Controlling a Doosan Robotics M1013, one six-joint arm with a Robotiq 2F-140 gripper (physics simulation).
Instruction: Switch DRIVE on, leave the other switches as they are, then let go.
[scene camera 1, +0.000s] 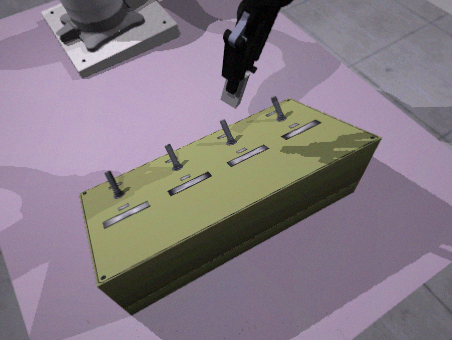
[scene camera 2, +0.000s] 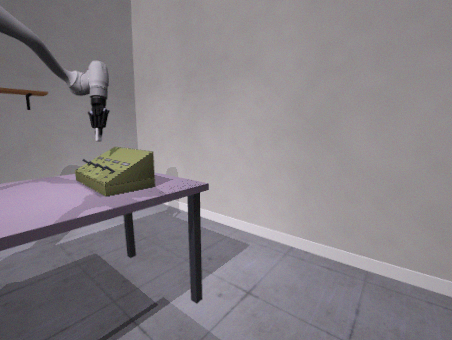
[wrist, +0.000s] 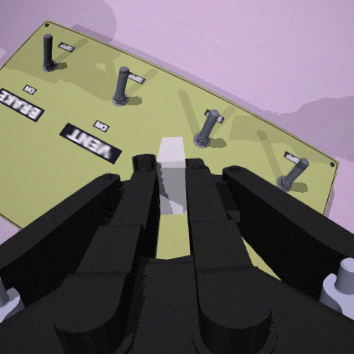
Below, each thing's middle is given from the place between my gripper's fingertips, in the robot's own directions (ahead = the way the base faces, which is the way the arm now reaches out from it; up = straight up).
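My gripper in sight: 6 cm to the left of the yellow-green switch box (scene camera 1: 168, 225), 4 cm short of it, 15 cm above it.
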